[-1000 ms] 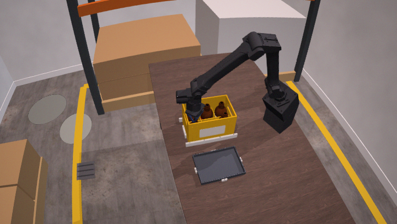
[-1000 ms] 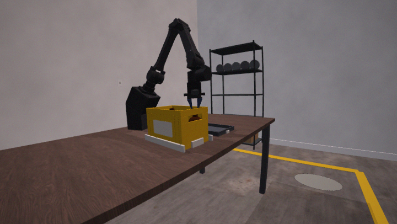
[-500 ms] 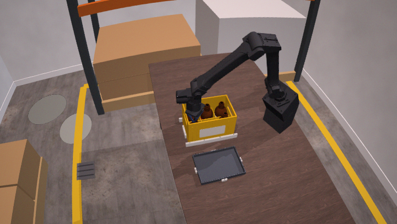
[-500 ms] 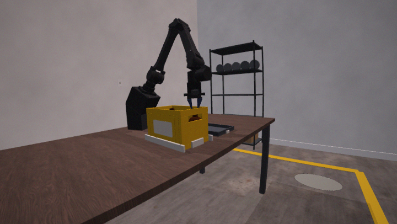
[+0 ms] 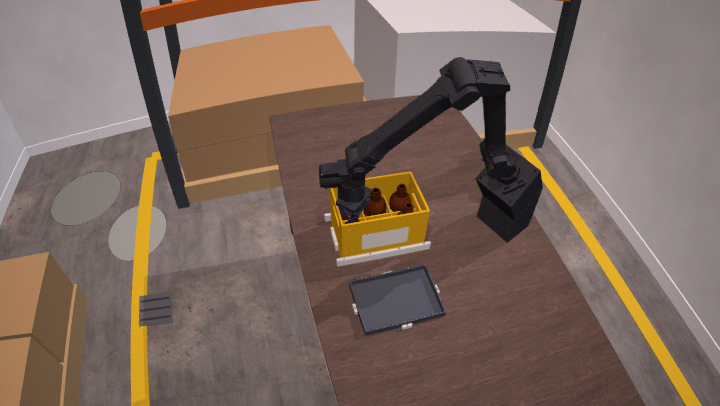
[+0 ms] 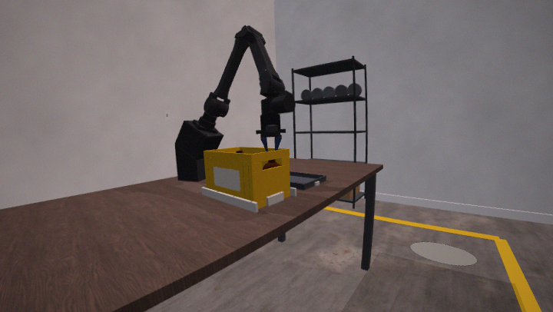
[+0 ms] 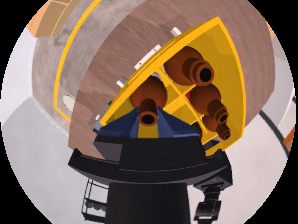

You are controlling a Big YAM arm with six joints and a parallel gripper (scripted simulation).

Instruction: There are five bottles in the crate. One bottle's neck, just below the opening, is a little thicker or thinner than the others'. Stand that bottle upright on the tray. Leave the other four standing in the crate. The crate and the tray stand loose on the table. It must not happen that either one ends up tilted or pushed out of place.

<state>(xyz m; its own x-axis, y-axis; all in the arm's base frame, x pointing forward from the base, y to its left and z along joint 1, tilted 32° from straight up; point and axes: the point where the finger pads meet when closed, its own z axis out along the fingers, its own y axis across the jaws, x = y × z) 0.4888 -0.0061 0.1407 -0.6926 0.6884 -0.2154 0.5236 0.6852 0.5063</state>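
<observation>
The glass bottle is 70 mm below my hand. The rest, counted from my hand: dark tray: 220 mm to the left, 140 mm below, 110 mm behind; yellow crate: 80 mm behind, 70 mm below, 60 mm to the right.
</observation>
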